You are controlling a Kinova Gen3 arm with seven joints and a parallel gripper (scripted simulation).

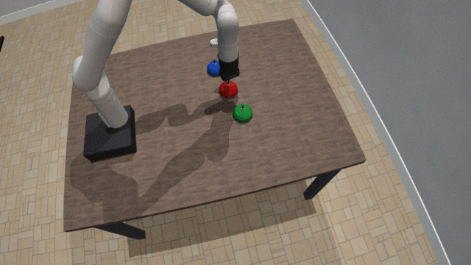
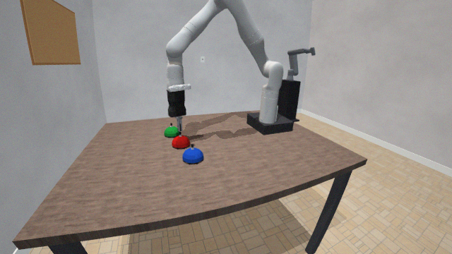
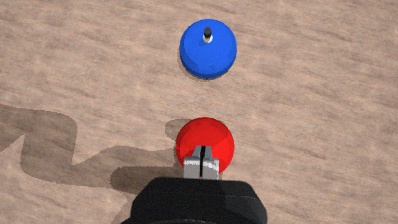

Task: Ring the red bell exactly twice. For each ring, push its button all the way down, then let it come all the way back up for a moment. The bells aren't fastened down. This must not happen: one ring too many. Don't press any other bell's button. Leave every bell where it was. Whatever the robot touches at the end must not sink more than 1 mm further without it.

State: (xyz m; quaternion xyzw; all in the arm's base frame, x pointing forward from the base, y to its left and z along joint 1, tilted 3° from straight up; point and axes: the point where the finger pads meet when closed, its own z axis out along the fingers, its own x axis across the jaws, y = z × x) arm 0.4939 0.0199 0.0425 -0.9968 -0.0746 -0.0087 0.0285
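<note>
Now: the red bell 50 mm below my hand. Also, from my hand: green bell: 20 mm ahead, 140 mm to the right, 50 mm below; then blue bell: 20 mm behind, 140 mm to the left, 50 mm below.
</note>
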